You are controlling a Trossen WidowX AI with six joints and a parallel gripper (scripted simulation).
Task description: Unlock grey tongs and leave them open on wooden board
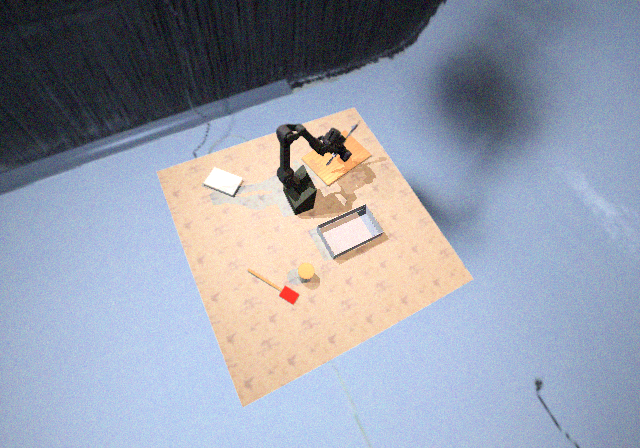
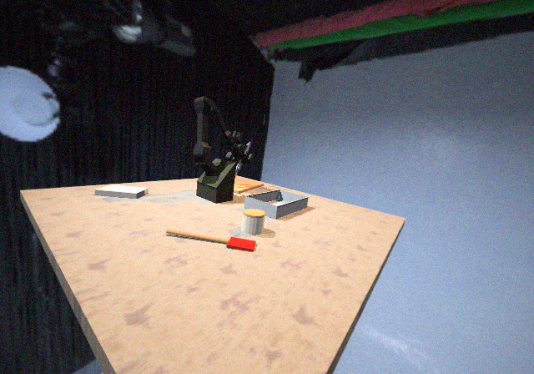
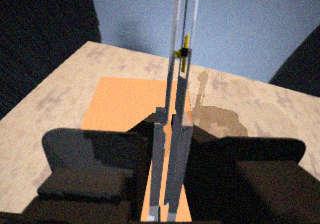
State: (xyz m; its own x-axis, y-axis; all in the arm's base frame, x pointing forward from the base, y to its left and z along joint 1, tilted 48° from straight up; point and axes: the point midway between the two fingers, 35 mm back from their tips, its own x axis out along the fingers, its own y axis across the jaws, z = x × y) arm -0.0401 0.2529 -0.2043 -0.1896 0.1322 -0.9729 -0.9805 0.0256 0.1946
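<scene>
Right now my gripper tip is 4 cm past the wooden board, 1 cm to the right of it and 15 cm above it. Round my gripper tip: white flat slab (22 cm behind, 65 cm to the right, 15 cm below); yellow lock piece (7 cm above); roasting tin (40 cm ahead, 23 cm to the right, 13 cm below).
</scene>
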